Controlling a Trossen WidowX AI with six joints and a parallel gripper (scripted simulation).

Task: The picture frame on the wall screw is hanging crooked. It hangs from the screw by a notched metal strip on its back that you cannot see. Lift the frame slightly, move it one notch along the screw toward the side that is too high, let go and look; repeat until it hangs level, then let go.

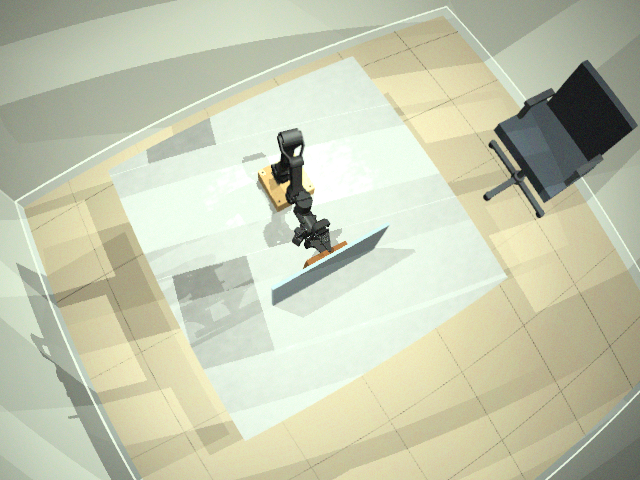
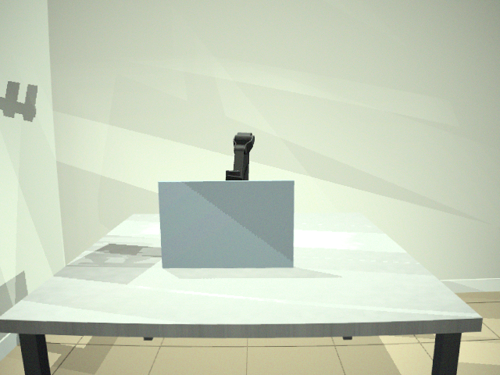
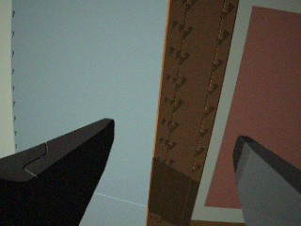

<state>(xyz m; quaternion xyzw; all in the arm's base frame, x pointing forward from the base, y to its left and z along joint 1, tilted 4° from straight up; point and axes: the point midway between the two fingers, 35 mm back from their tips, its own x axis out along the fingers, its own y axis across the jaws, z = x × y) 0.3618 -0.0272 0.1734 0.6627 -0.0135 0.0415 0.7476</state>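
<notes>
My gripper tip is 50 mm above the picture frame, 10 mm to the left of it and 10 mm short of it. Round my gripper tip: wall panel (70 mm below, 20 mm ahead, 10 mm to the right).
</notes>
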